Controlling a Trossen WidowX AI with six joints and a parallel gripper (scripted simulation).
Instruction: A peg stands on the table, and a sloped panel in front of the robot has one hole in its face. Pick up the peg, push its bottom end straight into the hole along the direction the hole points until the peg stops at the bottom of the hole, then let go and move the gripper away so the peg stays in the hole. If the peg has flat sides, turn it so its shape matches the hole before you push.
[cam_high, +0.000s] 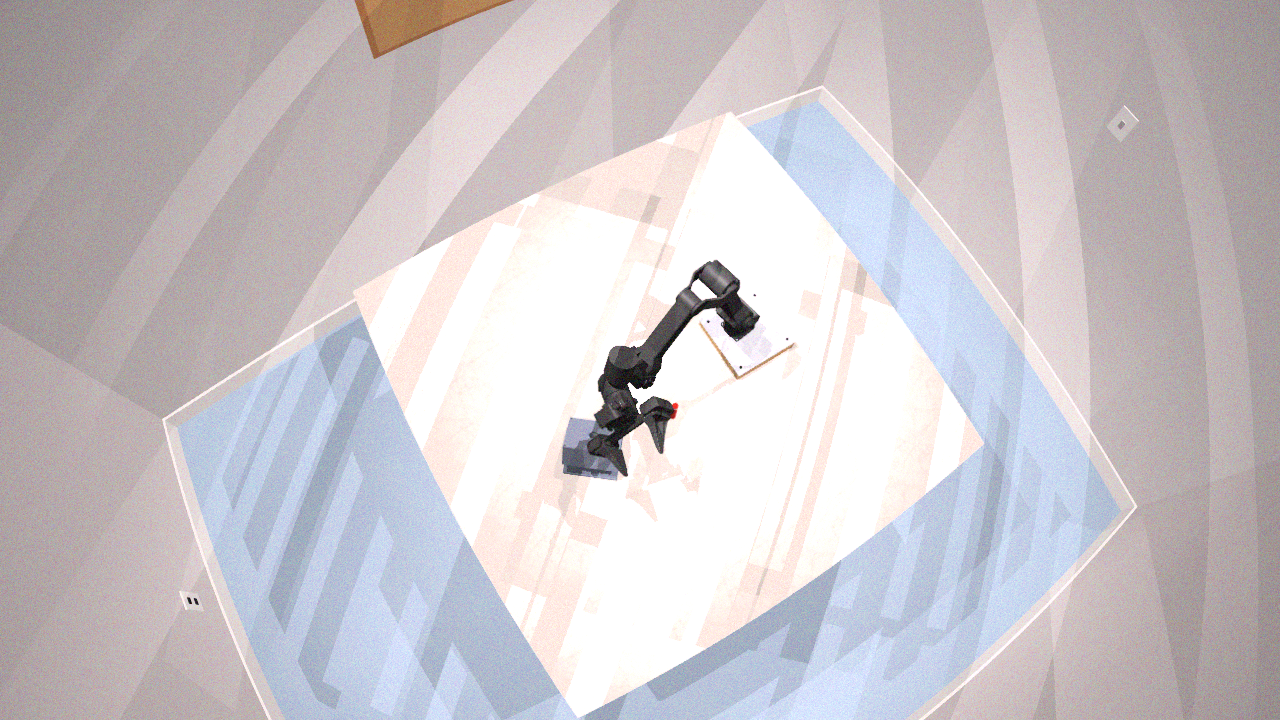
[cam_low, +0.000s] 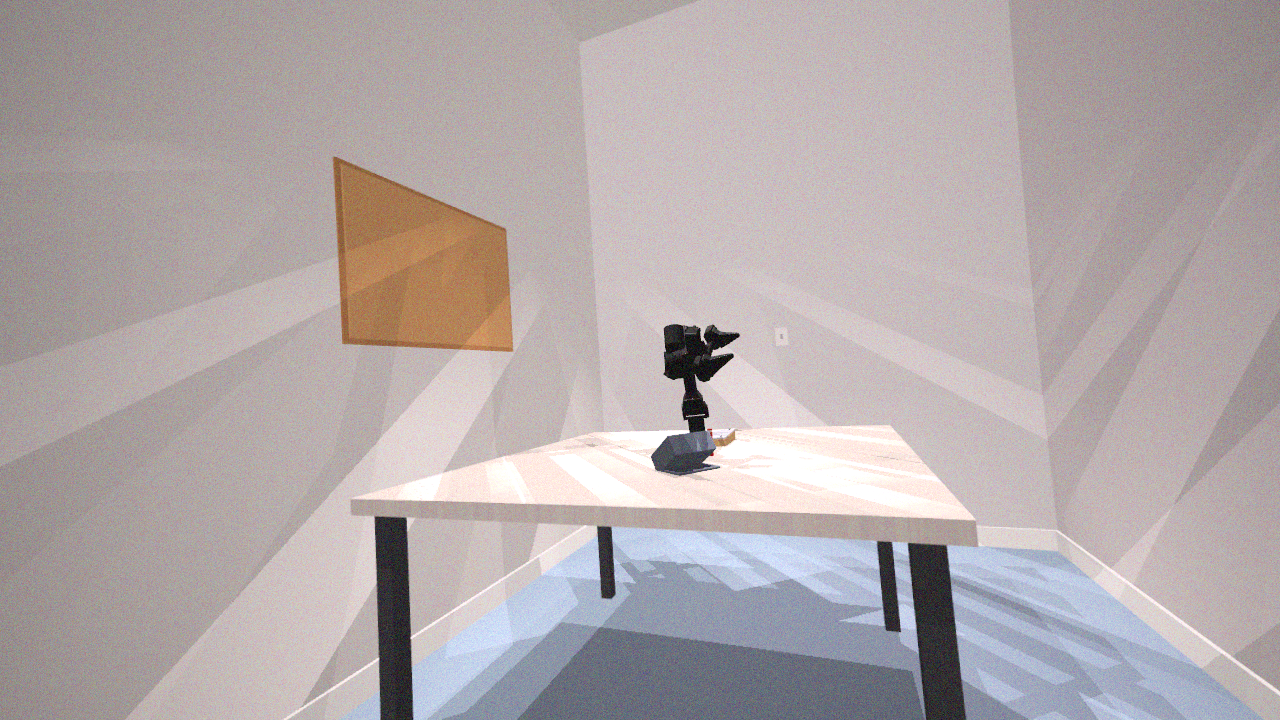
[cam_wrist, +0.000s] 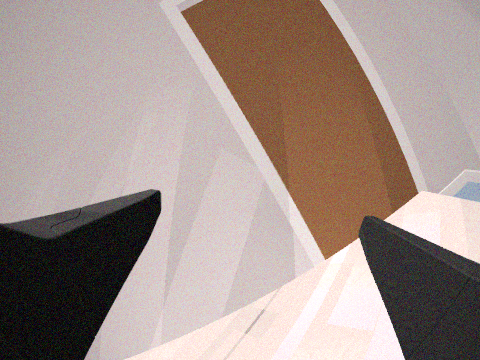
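Now: the red peg 26 cm below my gripper tip, 19 cm behind it and 11 cm to the right of it. Round my gripper tip: grey sloped panel 27 cm below, 16 cm to the right, 1 cm ahead.
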